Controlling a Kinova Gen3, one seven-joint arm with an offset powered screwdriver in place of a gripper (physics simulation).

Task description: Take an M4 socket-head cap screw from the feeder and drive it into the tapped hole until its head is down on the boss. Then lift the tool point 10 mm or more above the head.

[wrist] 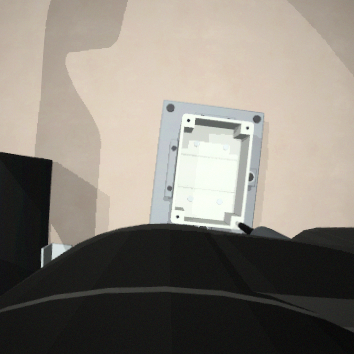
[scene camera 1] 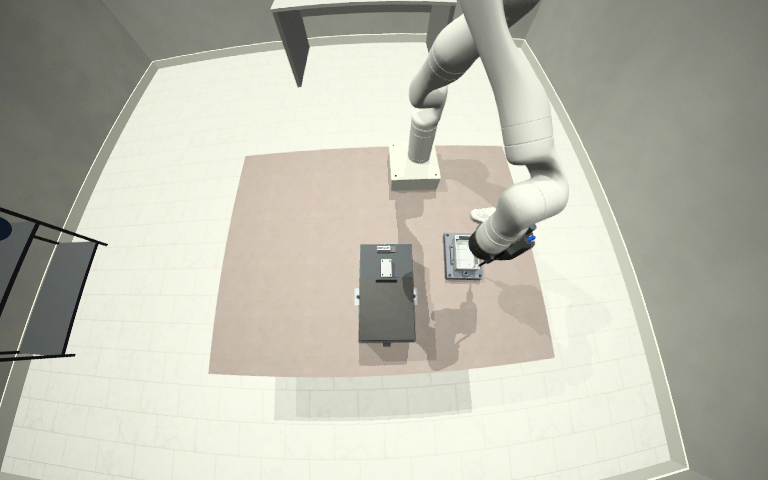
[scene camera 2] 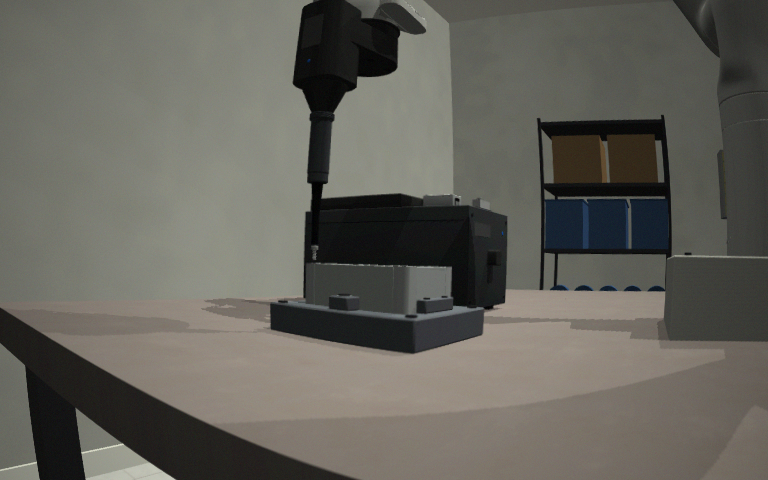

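My screwdriver (scene camera 1: pixel 480 265) (scene camera 2: pixel 314 245) (wrist: pixel 243 228) points down, leaning slightly, over one corner of the white open housing (scene camera 1: pixel 464 254) (scene camera 2: pixel 356 285) (wrist: pixel 207 172). A small silver screw (scene camera 2: pixel 314 253) hangs at the bit tip, its lower end close above the housing's top edge; contact cannot be told. The wrist view shows dark holes in the three other corner bosses; the hole at the bit's corner is hidden. The housing sits in a grey fixture plate (scene camera 1: pixel 453 275) (scene camera 2: pixel 351 328) (wrist: pixel 161 210). The dark feeder (scene camera 1: pixel 387 311) (scene camera 2: pixel 396 237) (wrist: pixel 22 210) stands beside it.
A small white block (scene camera 1: pixel 386 267) (scene camera 2: pixel 438 200) sits on the feeder's top. The arm's pale base block (scene camera 1: pixel 415 183) (scene camera 2: pixel 716 300) stands on the same table top (scene camera 1: pixel 294 254). A shelf rack (scene camera 2: pixel 541 226) with brown and blue boxes stands in the background.
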